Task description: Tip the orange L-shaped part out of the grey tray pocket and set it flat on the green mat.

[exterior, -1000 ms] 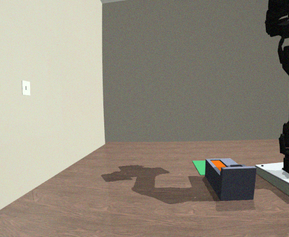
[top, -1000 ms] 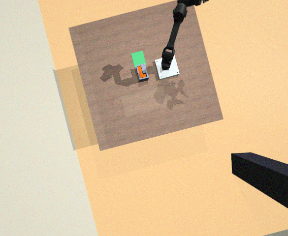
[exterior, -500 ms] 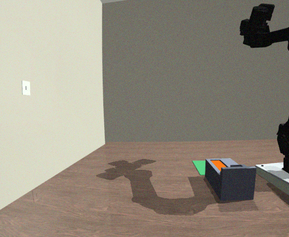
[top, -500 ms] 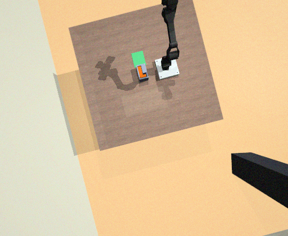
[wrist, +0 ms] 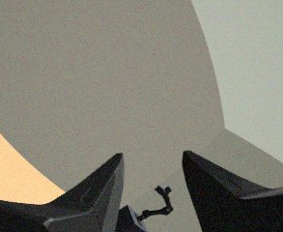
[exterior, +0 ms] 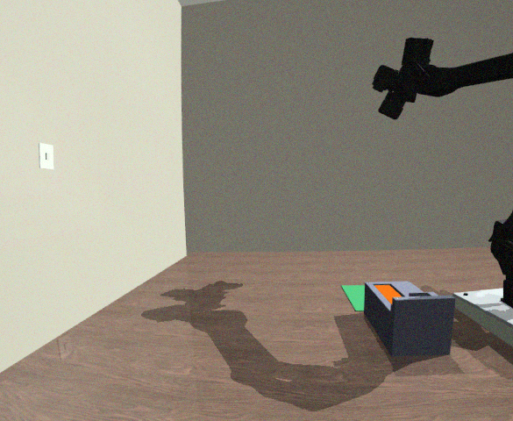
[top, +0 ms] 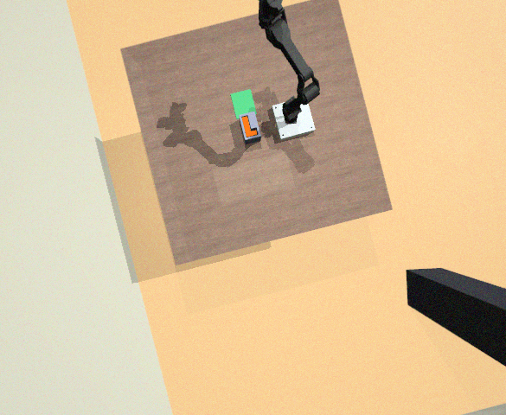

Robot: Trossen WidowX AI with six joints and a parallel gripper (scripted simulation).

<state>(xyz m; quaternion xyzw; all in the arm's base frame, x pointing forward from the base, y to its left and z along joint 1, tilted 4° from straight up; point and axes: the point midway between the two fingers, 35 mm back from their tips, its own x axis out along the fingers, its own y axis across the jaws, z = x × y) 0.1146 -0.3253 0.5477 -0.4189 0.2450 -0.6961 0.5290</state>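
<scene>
The orange L-shaped part lies 90 mm ahead of my gripper tip, 440 mm to the left of it and 530 mm below it. Also, from my gripper tip: green mat (120 mm ahead, 270 mm to the left, 590 mm below).
</scene>
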